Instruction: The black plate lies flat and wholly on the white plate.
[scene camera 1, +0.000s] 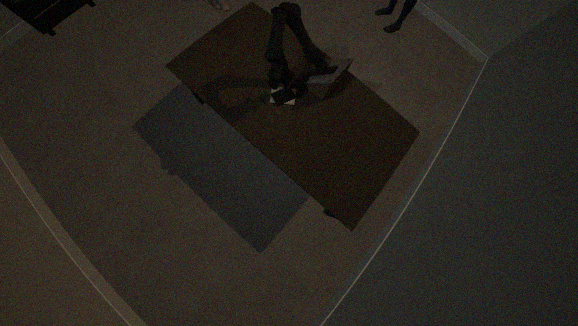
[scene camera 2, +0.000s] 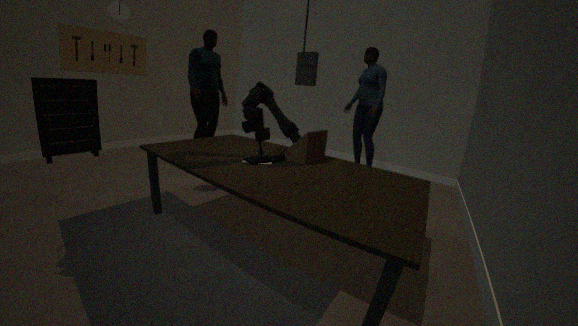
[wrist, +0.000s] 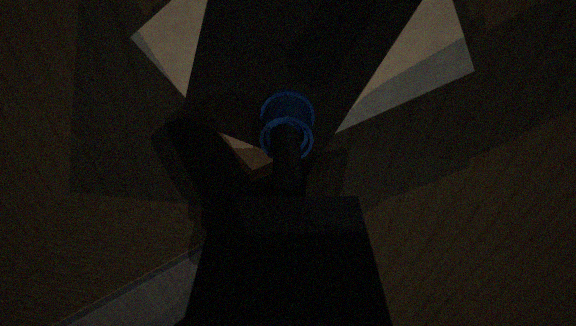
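Pixels of known places: hand, tool point: (scene camera 1: 285, 90) (scene camera 2: 261, 154) (wrist: 286, 114); arm's base, link origin: (scene camera 1: 322, 71) (scene camera 2: 299, 144).
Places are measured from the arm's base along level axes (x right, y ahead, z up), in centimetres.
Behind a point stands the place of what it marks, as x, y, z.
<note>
The black plate (scene camera 1: 284, 96) @(11.2, 26.1, -6.7) (scene camera 2: 255, 158) @(13.7, 26.2, -6.7) (wrist: 287, 48) @(12.3, 26.0, -6.6) lies flat on the white plate (scene camera 1: 272, 99) @(16.4, 31.9, -7.6) (wrist: 173, 42) @(5.5, 26.2, -7.7), near the table's back middle. Only the white plate's pale corners show around it. My arm's suction cup (scene camera 2: 260, 154) (wrist: 287, 111) points straight down at the middle of the black plate, at or just above its surface; I cannot tell whether it touches. In the top scene view the arm hides the cup. The scene is very dark.
A tan wedge-shaped block (scene camera 1: 326, 81) @(-6.8, 10.6, 7.4) (scene camera 2: 307, 147) @(-10.1, 12.2, 1.8) stands on the brown table (scene camera 1: 336, 145) @(-33.3, 33.7, -8.2) (scene camera 2: 336, 194) @(-36.8, 41.7, -8.3) right beside the plates. Two people (scene camera 2: 205, 84) (scene camera 2: 370, 103) stand behind the table. A panel (scene camera 2: 306, 68) hangs from the ceiling.
</note>
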